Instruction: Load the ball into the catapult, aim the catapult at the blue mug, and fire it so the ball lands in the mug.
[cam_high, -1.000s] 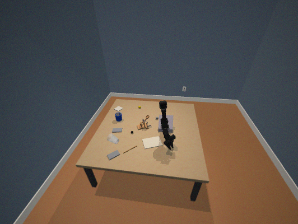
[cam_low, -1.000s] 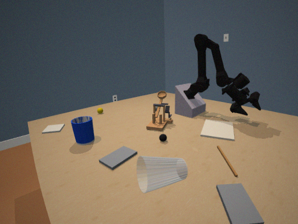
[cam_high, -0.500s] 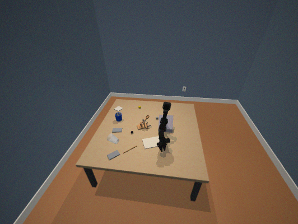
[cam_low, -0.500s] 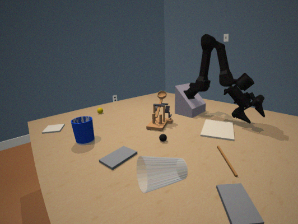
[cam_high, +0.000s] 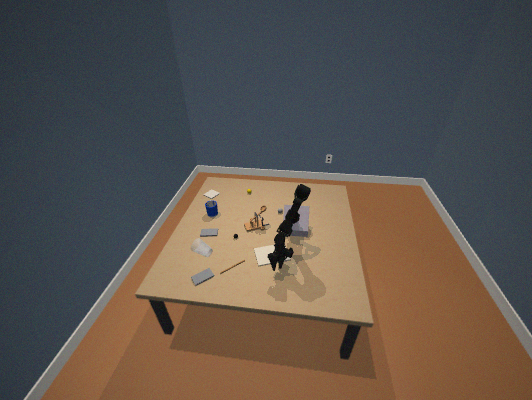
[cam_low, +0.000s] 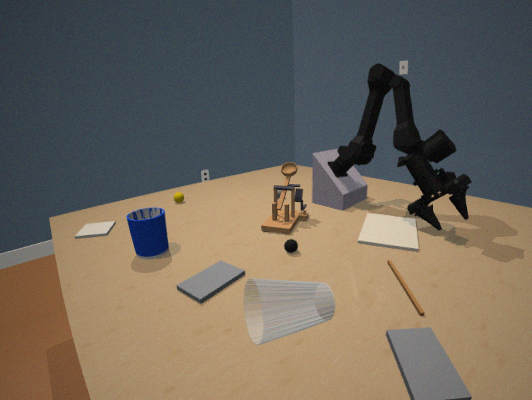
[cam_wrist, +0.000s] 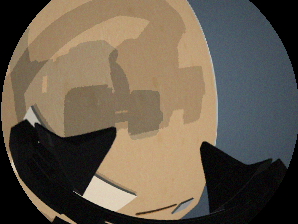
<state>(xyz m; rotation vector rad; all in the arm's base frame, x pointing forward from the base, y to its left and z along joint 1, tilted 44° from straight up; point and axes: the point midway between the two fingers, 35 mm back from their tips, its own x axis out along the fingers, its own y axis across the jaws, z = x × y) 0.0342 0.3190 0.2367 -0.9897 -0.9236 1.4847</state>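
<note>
The wooden catapult lies 410 mm to the right of my gripper tip, 200 mm ahead of it and 30 mm above it. Round my gripper tip: black ball 340 mm ahead, 260 mm to the right, 30 mm below; then wooden stick 280 mm ahead, 40 mm below; then white sheet 150 mm to the right, 60 mm ahead, 40 mm below.
</note>
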